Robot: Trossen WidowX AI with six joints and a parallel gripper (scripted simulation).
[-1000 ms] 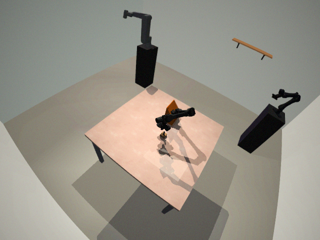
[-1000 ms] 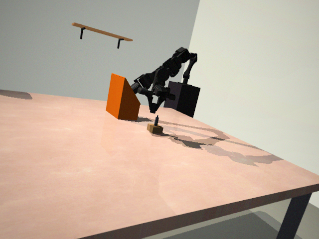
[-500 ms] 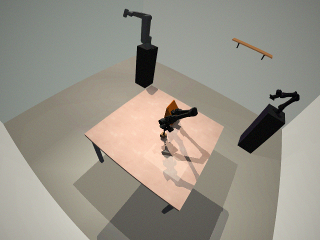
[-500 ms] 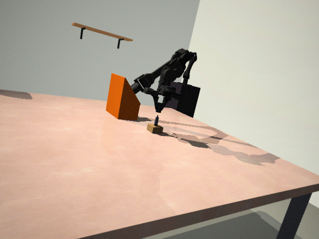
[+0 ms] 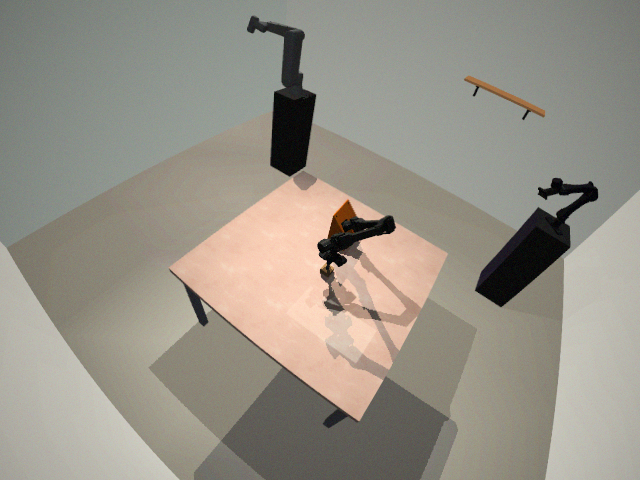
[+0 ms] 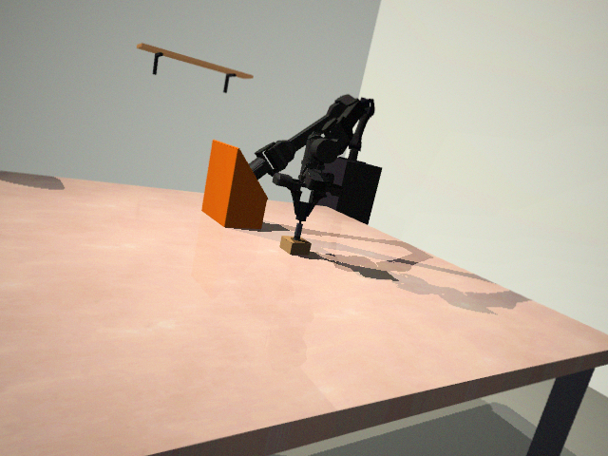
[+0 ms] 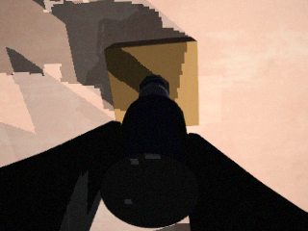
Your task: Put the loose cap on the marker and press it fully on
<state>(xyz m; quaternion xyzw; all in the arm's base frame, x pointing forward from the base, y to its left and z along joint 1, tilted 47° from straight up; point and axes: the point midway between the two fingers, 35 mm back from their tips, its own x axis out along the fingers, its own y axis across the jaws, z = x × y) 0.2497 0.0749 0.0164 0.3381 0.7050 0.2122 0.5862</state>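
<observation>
Now: the tan holder block 90 mm below my gripper tip. The rest, counted from my gripper tip: dark cap (10 mm above).
</observation>
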